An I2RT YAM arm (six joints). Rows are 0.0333 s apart.
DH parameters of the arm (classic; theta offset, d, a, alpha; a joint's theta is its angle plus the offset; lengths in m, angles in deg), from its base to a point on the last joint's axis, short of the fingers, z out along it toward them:
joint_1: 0 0.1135 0.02 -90
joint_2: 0 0 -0.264 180
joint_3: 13.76 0 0.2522 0
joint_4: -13.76 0 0.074 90
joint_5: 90 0 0 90
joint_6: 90 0.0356 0 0
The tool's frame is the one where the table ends.
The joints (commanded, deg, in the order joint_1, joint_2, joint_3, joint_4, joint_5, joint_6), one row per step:
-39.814, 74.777, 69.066, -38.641, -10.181, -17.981
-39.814, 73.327, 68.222, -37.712, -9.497, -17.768
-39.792, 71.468, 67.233, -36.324, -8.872, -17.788
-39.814, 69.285, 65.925, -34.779, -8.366, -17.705
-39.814, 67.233, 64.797, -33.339, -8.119, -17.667
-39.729, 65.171, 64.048, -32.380, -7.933, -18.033
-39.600, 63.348, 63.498, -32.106, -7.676, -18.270
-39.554, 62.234, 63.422, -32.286, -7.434, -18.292
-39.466, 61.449, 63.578, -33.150, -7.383, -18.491
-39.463, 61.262, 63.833, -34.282, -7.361, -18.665
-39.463, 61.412, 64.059, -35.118, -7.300, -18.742
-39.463, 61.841, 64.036, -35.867, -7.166, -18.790
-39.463, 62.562, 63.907, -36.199, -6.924, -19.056
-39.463, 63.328, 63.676, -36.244, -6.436, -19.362
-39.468, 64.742, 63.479, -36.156, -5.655, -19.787
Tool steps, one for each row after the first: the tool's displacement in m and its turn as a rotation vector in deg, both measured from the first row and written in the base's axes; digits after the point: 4 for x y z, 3 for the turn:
-0.0039, 0.0027, 0.0029, -1.205, -0.946, -0.640
-0.0086, 0.0063, 0.0072, -2.979, -2.413, -1.072
-0.0144, 0.0105, 0.0112, -4.712, -4.102, -1.545
-0.0197, 0.0148, 0.0153, -6.297, -5.851, -1.779
-0.0253, 0.0197, 0.0206, -8.063, -7.413, -1.634
-0.0306, 0.0247, 0.0249, -9.313, -8.435, -1.584
-0.0343, 0.0278, 0.0284, -9.976, -9.003, -1.730
-0.0373, 0.0307, 0.0308, -10.181, -8.975, -1.564
-0.0389, 0.0320, 0.0311, -9.881, -8.362, -1.459
-0.0391, 0.0321, 0.0305, -9.487, -7.716, -1.444
-0.0383, 0.0314, 0.0276, -8.832, -6.707, -1.492
-0.0363, 0.0295, 0.0237, -8.392, -5.586, -1.484
-0.0341, 0.0273, 0.0194, -8.185, -4.454, -1.634
-0.0300, 0.0232, 0.0130, -7.904, -2.773, -1.906

